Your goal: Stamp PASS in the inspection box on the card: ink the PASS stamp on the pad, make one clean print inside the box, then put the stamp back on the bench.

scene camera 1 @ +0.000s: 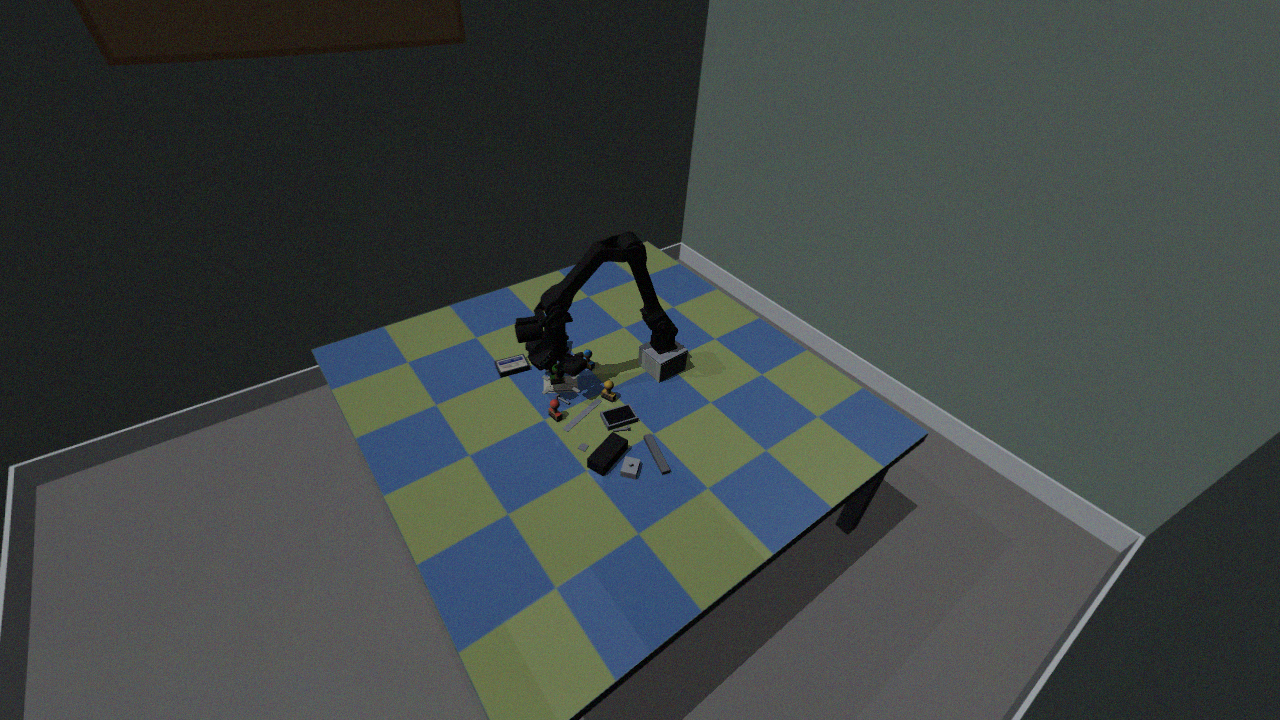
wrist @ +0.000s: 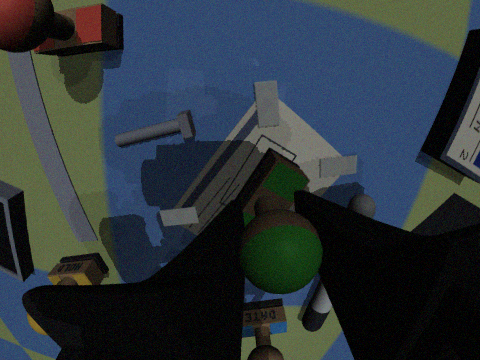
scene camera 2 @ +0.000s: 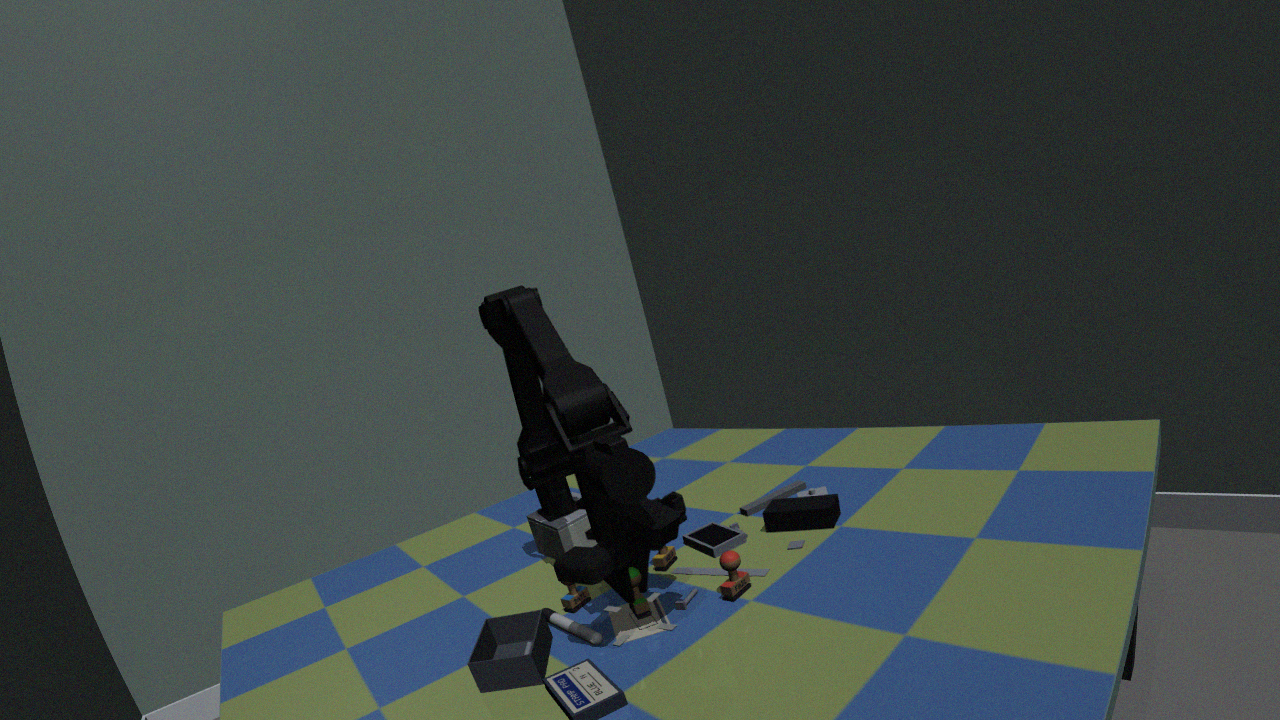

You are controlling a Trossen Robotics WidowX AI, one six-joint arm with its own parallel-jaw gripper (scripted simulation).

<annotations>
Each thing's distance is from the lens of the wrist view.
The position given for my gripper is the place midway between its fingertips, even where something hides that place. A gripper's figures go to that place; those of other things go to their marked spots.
my gripper (wrist: 268, 204): 10 cm
green-knobbed stamp (wrist: 280, 252): 6 cm
yellow-knobbed stamp (wrist: 89, 269): 19 cm
bolt (wrist: 184, 122): 12 cm
inspection card (wrist: 269, 122): 13 cm
The marked spots on the yellow-knobbed stamp and the inspection card are 16 cm apart.
</annotations>
